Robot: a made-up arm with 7 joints.
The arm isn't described. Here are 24 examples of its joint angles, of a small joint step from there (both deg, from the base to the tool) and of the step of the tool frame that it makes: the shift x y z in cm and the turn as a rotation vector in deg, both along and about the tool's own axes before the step.
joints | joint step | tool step
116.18 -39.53 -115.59 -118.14 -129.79 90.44 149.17 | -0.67 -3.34 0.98 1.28 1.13 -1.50 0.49 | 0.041 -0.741 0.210 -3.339 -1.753 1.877
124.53 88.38 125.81 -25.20 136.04 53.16 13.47 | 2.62 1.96 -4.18 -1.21 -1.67 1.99 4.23 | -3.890 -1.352 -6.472 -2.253 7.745 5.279
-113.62 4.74 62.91 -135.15 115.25 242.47 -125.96 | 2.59 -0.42 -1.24 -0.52 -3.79 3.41 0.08 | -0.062 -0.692 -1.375 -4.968 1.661 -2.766
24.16 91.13 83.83 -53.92 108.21 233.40 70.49 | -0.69 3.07 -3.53 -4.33 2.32 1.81 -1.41 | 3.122 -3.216 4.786 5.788 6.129 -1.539
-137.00 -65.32 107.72 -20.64 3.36 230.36 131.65 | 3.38 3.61 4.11 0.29 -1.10 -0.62 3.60 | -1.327 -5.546 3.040 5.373 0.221 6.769
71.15 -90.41 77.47 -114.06 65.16 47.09 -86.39 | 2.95 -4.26 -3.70 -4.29 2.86 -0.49 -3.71 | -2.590 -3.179 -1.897 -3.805 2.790 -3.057
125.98 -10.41 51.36 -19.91 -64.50 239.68 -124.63 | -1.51 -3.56 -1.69 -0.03 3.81 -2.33 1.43 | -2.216 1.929 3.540 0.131 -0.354 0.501
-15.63 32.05 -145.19 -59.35 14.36 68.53 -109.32 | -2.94 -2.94 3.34 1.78 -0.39 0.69 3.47 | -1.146 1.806 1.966 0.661 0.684 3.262
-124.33 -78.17 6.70 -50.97 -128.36 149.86 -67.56 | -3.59 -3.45 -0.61 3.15 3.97 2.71 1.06 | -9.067 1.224 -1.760 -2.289 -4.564 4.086
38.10 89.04 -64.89 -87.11 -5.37 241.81 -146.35 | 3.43 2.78 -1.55 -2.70 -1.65 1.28 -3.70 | 0.668 1.548 -0.853 -3.920 1.952 -7.531
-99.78 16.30 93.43 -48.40 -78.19 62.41 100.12 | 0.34 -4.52 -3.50 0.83 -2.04 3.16 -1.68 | 0.691 1.683 -3.915 4.931 5.826 2.049
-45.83 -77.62 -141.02 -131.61 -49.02 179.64 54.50 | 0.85 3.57 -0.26 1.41 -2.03 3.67 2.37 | 2.542 -0.519 -2.674 1.534 5.822 -1.909
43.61 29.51 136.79 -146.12 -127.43 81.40 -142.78 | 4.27 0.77 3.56 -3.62 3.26 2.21 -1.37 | 0.372 -0.581 -10.041 -4.135 -8.616 -1.438
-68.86 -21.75 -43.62 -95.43 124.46 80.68 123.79 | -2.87 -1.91 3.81 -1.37 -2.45 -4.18 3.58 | 0.478 0.774 2.718 -3.354 4.972 3.995
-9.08 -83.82 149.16 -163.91 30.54 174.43 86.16 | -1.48 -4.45 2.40 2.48 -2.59 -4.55 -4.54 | -1.522 0.830 2.798 -6.472 1.201 -9.381
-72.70 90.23 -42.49 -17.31 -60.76 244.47 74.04 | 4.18 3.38 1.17 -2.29 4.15 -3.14 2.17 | -3.705 -3.699 5.376 0.178 1.064 7.766
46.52 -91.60 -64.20 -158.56 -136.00 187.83 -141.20 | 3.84 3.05 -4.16 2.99 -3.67 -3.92 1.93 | 3.624 0.648 2.043 0.368 5.519 1.938
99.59 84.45 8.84 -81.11 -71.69 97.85 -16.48 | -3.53 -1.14 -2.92 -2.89 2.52 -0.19 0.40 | -1.587 0.371 6.913 6.288 -2.450 1.136
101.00 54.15 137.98 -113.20 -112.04 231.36 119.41 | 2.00 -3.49 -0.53 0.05 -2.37 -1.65 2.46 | -2.353 1.687 3.134 -2.575 -4.207 2.594
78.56 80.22 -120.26 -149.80 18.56 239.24 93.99 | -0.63 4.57 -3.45 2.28 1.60 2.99 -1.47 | 2.211 -4.075 1.494 8.934 3.446 -3.547
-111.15 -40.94 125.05 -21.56 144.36 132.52 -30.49 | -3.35 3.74 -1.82 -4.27 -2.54 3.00 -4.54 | 6.992 -1.747 -7.256 -6.829 6.973 -9.498
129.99 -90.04 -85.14 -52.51 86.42 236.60 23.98 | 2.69 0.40 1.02 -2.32 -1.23 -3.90 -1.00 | 0.101 5.641 0.776 -4.141 -3.847 -5.469
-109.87 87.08 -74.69 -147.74 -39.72 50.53 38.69 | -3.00 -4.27 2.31 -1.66 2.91 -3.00 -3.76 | -3.275 -5.139 -0.119 -2.392 -1.120 -10.895
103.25 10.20 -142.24 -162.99 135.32 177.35 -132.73 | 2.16 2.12 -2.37 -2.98 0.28 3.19 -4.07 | -1.770 0.645 -1.189 -3.239 -3.258 -3.792
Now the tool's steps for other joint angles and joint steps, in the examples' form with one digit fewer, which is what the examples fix.
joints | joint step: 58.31 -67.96 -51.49 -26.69 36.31 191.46 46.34 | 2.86 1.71 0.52 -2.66 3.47 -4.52 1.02
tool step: -0.73 8.16 1.92 -9.54 -3.53 5.50
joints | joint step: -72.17 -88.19 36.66 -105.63 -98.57 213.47 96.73 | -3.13 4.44 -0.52 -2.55 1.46 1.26 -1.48
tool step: -6.93 2.50 2.81 1.08 -5.76 4.48
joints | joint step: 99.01 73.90 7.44 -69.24 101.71 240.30 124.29 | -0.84 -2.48 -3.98 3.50 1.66 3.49 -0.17
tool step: -7.29 0.43 0.02 3.61 -5.71 6.10
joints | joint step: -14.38 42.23 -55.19 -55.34 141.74 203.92 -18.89 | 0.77 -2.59 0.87 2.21 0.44 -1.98 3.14
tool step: -1.08 -3.70 -1.65 2.70 -4.70 6.64
